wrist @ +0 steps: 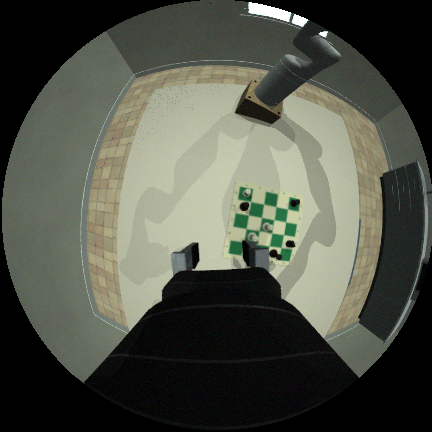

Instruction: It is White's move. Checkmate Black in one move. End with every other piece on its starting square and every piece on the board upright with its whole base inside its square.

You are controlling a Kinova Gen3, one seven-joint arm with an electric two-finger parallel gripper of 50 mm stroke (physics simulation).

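Places are measured from the arm's base along level axes (x right, y ahead, z up), in millimetres.
Pixels of known places: gripper, fingertip midpoint: [220,250]; arm's base at its link origin: [266,95].
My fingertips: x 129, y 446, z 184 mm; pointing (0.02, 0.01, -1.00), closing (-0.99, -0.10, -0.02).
Note:
Ahead of a thing's pixels: the offset from my fingertips to its top centre. Level surfaces: height alone.
A small green and cream chessboard {dz -253, dx -124, dy -26 mm} [257,209] lies on the table right of the image centre. A white piece {dz -220, dx -60, dy -114 mm} [247,192] stands in its upper left corner square, with a black piece {dz -200, dx -55, dy -76 mm} [244,206] just below it. Another black piece {dz -220, dx -207, dy -95 mm} [295,203] is near the upper right corner. A white piece {dz -200, dx -121, dy -22 mm} [267,227] stands near the middle and another white piece {dz -190, dx -81, dy +7 mm} [252,237] lower left of it. Black pieces {dz -213, dx -197, dy +25 mm} [290,244] {dz -190, dx -149, dy +54 mm} [274,253] are near the lower right corner. My gripper [220,250] is open and empty, high above the table; its right finger hides part of the board's lower edge.
The pale table top {dz -259 mm} [175,165] bears shadows of the arm. The arm's wooden base block [257,109] stands at the far side, with the grey arm [282,80] rising from it. A dark cabinet [400,250] is at the right, beyond the table.

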